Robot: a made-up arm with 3 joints.
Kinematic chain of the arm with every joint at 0, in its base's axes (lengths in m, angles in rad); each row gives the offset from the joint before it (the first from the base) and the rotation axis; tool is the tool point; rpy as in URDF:
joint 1: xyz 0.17 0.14 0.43 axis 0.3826 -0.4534 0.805
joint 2: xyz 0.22 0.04 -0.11 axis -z
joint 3: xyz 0.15 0 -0.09 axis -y
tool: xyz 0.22 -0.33 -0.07 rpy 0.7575 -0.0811 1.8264
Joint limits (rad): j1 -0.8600..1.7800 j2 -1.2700..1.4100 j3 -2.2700..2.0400
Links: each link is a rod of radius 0.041 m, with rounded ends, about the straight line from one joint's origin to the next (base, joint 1, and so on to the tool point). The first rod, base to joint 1, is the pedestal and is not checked.
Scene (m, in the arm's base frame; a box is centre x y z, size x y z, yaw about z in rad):
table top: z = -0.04
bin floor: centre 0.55 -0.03 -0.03 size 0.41 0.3 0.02 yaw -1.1
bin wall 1: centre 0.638 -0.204 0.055 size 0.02 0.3 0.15 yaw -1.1
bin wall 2: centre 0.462 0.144 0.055 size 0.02 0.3 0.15 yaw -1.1
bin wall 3: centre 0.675 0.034 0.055 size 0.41 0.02 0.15 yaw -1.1
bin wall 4: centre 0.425 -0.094 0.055 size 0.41 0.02 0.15 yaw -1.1
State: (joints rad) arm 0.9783 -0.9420 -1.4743
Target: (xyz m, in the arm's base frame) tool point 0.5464 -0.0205 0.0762
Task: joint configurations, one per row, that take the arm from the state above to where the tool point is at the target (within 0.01 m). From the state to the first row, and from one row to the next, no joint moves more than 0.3 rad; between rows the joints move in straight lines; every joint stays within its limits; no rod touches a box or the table.
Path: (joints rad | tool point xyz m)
1: 0.9845 -0.6654 -1.2376 | 0.7037 0.5919 0.3292
2: 0.9908 -0.3888 -1.0009 | 0.7424 0.5468 0.3250
3: 0.9970 -0.1122 -0.7642 | 0.7766 0.4796 0.3211
4: 1.0033 0.1645 -0.5275 | 0.7962 0.3896 0.3125
5: 1.0095 0.4411 -0.2908 | 0.7898 0.2819 0.2967
6: 1.0158 0.7177 -0.0541 | 0.7479 0.1676 0.2746
7: 1.0220 0.9943 0.1825 | 0.6658 0.0615 0.2502
8: 1.0283 1.2709 0.4192 | 0.5464 -0.0205 0.2309
9: 0.9261 1.2051 0.1437 | 0.5649 -0.0199 0.1794
10: 0.8240 1.1393 -0.1317 | 0.5650 -0.0197 0.1263
11: 0.7218 1.0735 -0.4072 | 0.5464 -0.0205 0.0762

